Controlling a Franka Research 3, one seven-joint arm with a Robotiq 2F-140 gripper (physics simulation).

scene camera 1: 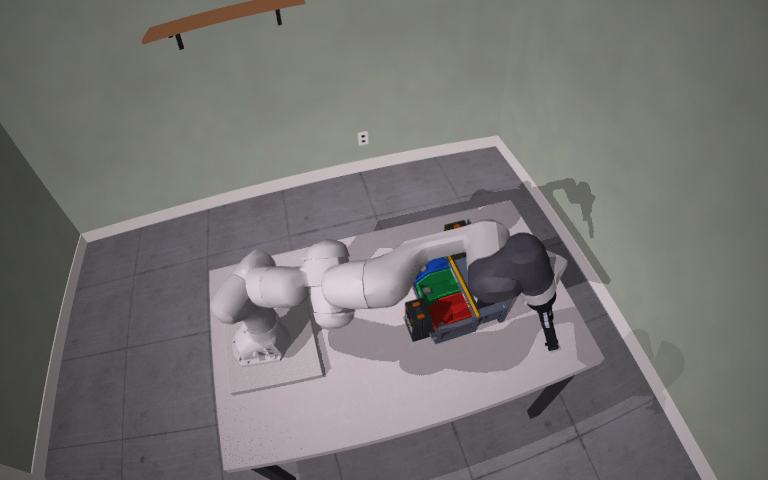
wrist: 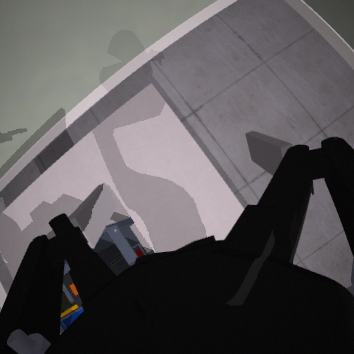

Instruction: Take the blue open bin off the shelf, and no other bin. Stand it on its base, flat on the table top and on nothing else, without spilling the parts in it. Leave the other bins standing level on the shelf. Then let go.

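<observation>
The blue open bin is in the shelf, beside the green bin, and the arm hides part of it. A small strip of blue also shows behind the left finger in the wrist view; the parts in the bin cannot be made out. The grey shelf has a yellow bar along it. My gripper is open with nothing between its fingers. It is past the right side of the shelf, apart from the bins, above the right end of the table.
The red bin is in the shelf on the other side of the green bin. A black box with orange marks stands at the shelf's near left corner, and another is behind the arm. The table carries the arm's base plate.
</observation>
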